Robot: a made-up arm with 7 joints. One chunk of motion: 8 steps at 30 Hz.
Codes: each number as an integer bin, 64 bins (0 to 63) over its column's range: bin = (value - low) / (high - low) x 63, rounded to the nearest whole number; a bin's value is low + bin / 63 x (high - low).
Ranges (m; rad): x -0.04..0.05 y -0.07..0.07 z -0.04..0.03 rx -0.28..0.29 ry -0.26..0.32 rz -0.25..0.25
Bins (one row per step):
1: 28 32 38 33 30 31
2: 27 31 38 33 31 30
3: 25 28 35 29 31 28
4: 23 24 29 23 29 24
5: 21 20 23 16 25 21
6: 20 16 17 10 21 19
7: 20 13 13 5 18 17
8: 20 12 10 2 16 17
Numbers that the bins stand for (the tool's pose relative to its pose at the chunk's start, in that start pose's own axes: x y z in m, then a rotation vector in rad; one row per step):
1: 0.0000 0.0011 0.0022 0.0186 0.0162 -0.0040
2: -0.0014 -0.0011 0.0022 0.0186 0.0254 -0.0119
3: -0.0043 -0.0078 -0.0011 -0.0176 0.0254 -0.0278
4: -0.0071 -0.0167 -0.0078 -0.0719 0.0070 -0.0595
5: -0.0100 -0.0256 -0.0144 -0.1352 -0.0298 -0.0833
6: -0.0114 -0.0344 -0.0211 -0.1895 -0.0667 -0.0992
7: -0.0114 -0.0411 -0.0256 -0.2348 -0.0943 -0.1151
8: -0.0114 -0.0433 -0.0289 -0.2619 -0.1127 -0.1151

